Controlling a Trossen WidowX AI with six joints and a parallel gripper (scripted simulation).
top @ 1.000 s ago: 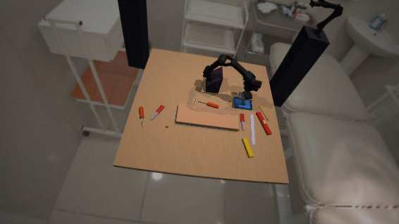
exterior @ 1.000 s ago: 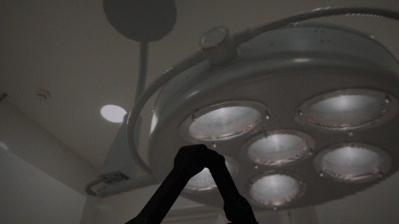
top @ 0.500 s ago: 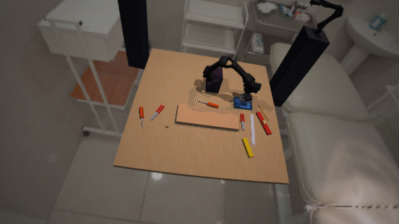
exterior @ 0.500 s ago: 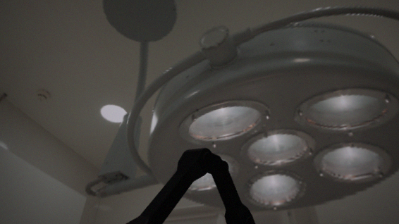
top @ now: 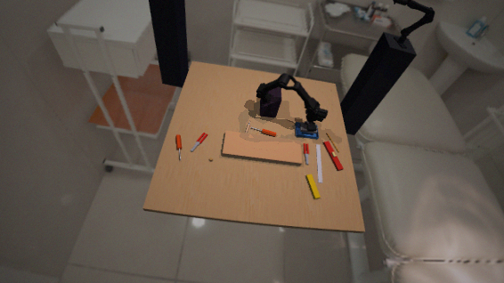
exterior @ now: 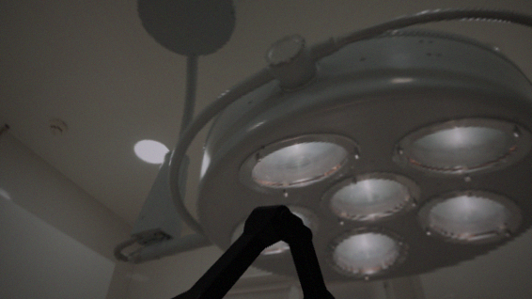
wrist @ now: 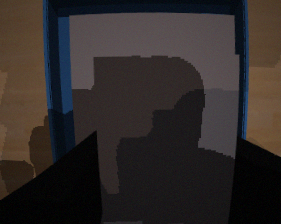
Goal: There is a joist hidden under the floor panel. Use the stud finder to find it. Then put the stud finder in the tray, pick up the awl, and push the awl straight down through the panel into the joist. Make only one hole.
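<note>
Right now the blue tray is 1 cm to the right of my gripper tip and 4 cm below it. From my gripper tip the other things lie so: green light 4 cm to the right, 3 cm above; then red bar 17 cm ahead, 19 cm to the left, 4 cm below; then stud finder 2 cm to the right, 2 cm above.
</note>
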